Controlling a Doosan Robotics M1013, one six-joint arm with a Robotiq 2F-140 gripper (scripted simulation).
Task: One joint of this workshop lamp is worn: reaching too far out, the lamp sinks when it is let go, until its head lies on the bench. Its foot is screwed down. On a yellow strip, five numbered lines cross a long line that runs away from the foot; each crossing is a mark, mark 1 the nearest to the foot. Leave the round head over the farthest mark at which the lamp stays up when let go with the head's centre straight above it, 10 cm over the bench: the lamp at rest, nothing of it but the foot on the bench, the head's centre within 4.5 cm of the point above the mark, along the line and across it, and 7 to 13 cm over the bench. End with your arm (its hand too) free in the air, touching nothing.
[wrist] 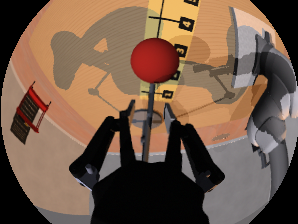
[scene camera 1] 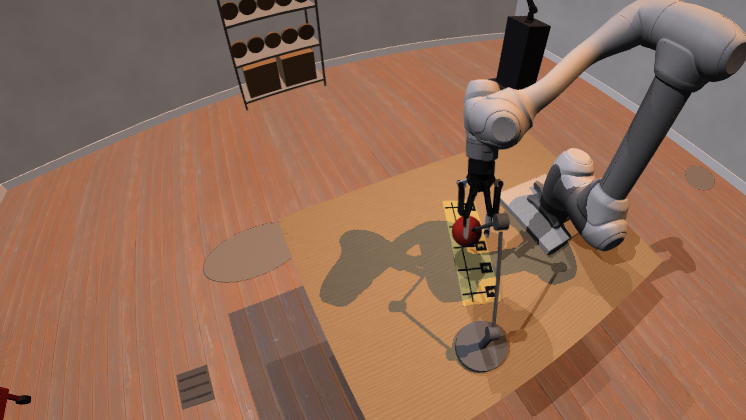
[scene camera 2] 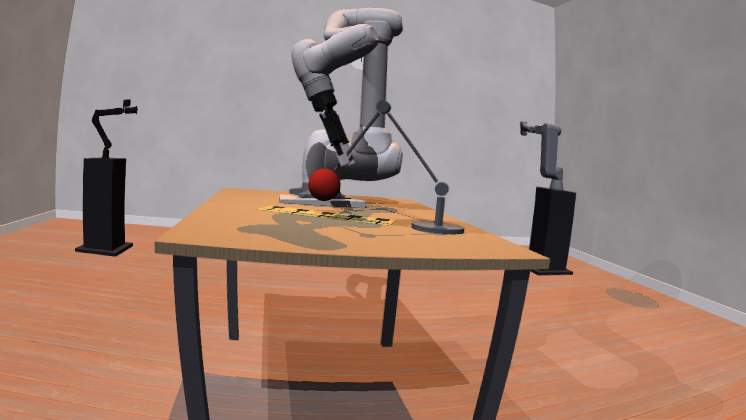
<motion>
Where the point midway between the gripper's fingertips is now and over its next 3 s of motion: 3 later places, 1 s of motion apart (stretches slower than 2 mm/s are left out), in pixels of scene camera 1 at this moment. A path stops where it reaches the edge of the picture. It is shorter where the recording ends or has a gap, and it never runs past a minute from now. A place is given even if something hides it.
The gripper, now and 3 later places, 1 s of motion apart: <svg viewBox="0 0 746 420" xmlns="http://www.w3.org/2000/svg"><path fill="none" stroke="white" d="M476 236L471 228L470 221L471 214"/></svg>
</motion>
